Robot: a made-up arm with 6 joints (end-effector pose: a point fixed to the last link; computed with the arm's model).
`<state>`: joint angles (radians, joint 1 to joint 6).
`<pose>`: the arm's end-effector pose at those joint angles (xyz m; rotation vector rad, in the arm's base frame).
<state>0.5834 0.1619 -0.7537 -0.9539 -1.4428 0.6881</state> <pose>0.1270 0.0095 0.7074 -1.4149 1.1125 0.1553</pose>
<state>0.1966 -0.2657 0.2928 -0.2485 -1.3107 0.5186</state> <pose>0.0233 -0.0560 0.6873 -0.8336 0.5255 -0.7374</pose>
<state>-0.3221 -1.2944 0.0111 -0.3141 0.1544 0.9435</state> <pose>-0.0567 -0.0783 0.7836 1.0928 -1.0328 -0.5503</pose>
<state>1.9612 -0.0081 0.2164 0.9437 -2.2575 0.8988</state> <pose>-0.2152 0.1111 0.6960 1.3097 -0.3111 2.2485</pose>
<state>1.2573 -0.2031 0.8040 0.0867 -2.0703 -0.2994</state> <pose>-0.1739 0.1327 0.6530 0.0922 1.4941 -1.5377</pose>
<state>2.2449 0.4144 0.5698 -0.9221 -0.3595 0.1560</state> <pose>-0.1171 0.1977 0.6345 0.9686 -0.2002 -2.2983</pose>
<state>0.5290 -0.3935 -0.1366 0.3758 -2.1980 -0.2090</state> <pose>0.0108 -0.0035 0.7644 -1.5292 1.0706 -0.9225</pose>
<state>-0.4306 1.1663 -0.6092 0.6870 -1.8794 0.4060</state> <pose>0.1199 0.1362 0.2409 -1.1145 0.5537 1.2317</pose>
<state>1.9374 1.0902 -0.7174 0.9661 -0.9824 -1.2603</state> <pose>-0.0506 -0.2004 0.5696 -0.6150 1.0294 -0.2295</pose>
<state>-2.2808 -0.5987 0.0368 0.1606 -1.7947 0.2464</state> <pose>0.2434 0.2212 0.4886 -0.3588 0.0017 1.6549</pose>
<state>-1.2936 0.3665 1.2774 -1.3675 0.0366 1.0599</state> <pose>0.2282 0.0485 0.5299 -0.9629 1.3935 -1.2347</pose>
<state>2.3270 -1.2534 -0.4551 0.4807 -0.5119 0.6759</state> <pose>0.1080 0.3996 0.5810 2.4007 1.6383 0.5782</pose>
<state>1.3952 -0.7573 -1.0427 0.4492 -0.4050 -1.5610</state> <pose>0.0056 0.2799 0.7858 -2.1736 1.0912 0.1516</pose>
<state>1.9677 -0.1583 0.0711 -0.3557 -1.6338 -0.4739</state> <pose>-0.1172 0.2402 0.6839 0.0144 1.3358 -1.5318</pose>
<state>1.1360 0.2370 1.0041 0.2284 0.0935 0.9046</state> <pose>-0.1352 -0.0019 0.6707 -0.3905 -1.4727 -2.4035</pose>
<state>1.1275 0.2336 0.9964 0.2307 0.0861 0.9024</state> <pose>-0.1334 -0.0042 0.6713 -0.3894 -1.4592 -2.3909</pose>
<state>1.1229 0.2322 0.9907 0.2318 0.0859 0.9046</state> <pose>-0.1323 -0.0058 0.6720 -0.3863 -1.4590 -2.3824</pose>
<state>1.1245 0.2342 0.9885 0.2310 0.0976 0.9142</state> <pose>-0.1323 -0.0061 0.6729 -0.3799 -1.4803 -2.3809</pose>
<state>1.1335 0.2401 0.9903 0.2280 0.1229 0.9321</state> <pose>-0.1335 -0.0047 0.6740 -0.3695 -1.5265 -2.3870</pose>
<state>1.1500 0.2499 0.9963 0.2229 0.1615 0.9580</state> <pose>-0.1361 -0.0017 0.6752 -0.3553 -1.5979 -2.3998</pose>
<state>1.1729 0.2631 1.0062 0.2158 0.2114 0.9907</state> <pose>-0.1399 0.0031 0.6765 -0.3378 -1.6917 -2.4168</pose>
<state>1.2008 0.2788 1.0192 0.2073 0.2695 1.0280</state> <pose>-0.1447 0.0094 0.6777 -0.3182 -1.8034 -2.4344</pose>
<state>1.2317 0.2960 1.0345 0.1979 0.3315 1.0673</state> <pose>-0.1500 0.0170 0.6786 -0.2983 -1.9257 -2.4497</pose>
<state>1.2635 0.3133 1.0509 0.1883 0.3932 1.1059</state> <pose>-0.1553 0.0253 0.6791 0.2667 1.9574 2.3474</pose>
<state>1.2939 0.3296 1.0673 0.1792 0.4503 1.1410</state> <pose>-0.1603 0.0339 0.6791 0.2391 1.9688 2.2353</pose>
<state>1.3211 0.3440 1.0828 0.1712 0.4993 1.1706</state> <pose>-0.1646 0.0420 0.6787 0.2187 1.9747 2.1379</pose>
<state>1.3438 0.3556 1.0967 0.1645 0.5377 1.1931</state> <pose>-0.1679 0.0491 0.6780 0.2053 1.9758 2.0602</pose>
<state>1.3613 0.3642 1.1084 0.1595 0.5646 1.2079</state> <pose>-0.1703 0.0548 0.6771 0.1986 1.9738 2.0044</pose>
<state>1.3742 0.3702 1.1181 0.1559 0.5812 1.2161</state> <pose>-0.1720 0.0591 0.6761 0.1970 1.9692 1.9681</pose>
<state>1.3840 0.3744 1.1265 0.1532 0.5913 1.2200</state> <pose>-0.1732 0.0626 0.6752 0.1984 1.9633 1.9443</pose>
